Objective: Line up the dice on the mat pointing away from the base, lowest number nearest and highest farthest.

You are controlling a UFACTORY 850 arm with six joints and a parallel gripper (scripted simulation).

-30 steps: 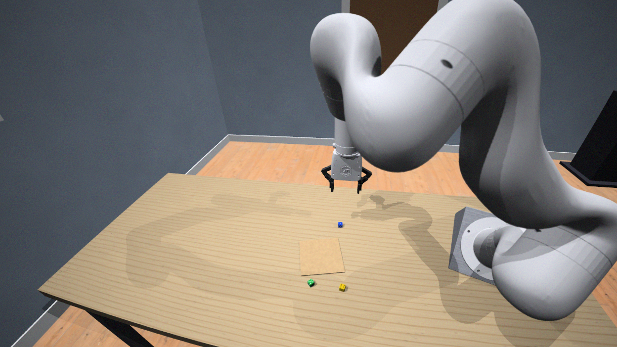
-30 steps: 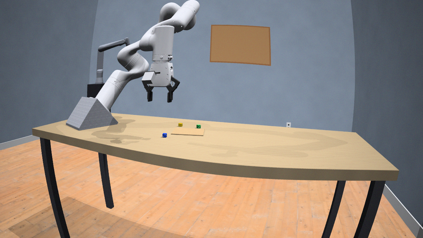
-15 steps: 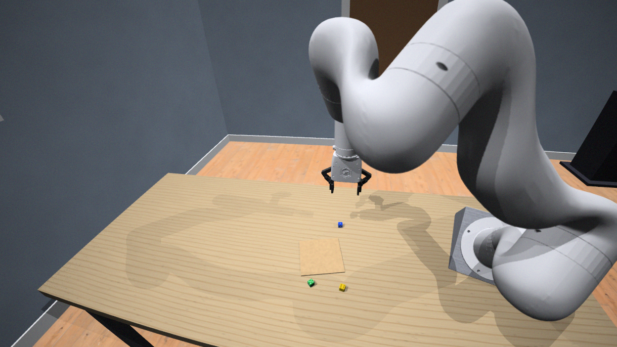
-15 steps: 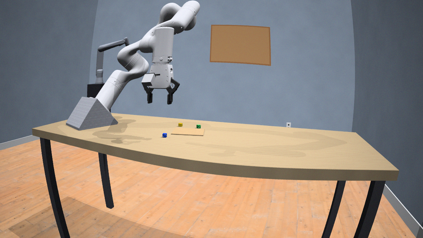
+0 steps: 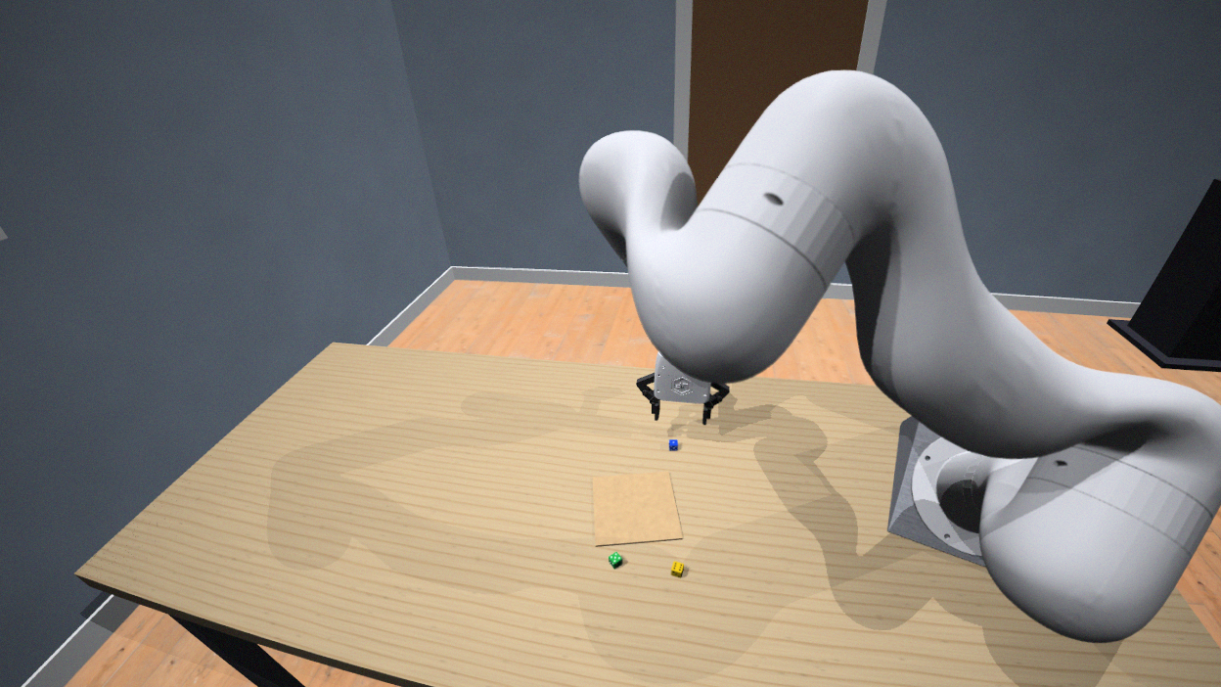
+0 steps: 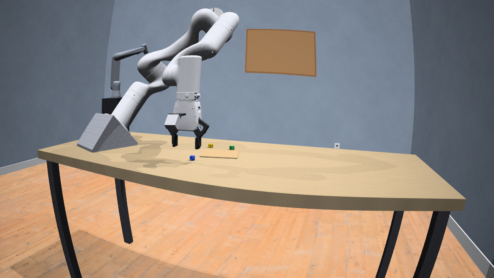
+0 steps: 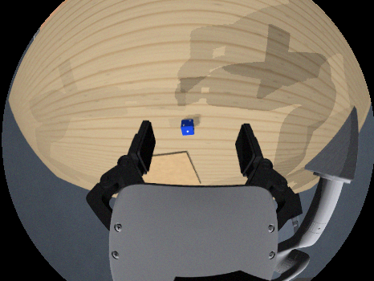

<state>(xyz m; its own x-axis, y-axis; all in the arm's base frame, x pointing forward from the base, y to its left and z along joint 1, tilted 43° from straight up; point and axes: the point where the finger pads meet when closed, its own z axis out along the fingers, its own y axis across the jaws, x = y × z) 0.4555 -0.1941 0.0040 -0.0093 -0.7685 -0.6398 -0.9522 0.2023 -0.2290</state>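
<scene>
Right now my hand is 50 mm above the blue die, 30 mm to the right of it and 10 mm short of it. From my hand the other things lie so: yellow die: 290 mm to the left, 50 mm below, 20 mm behind; tan mat: 180 mm to the left, 60 mm below, 60 mm ahead; green die: 290 mm to the left, 80 mm ahead, 50 mm below.
</scene>
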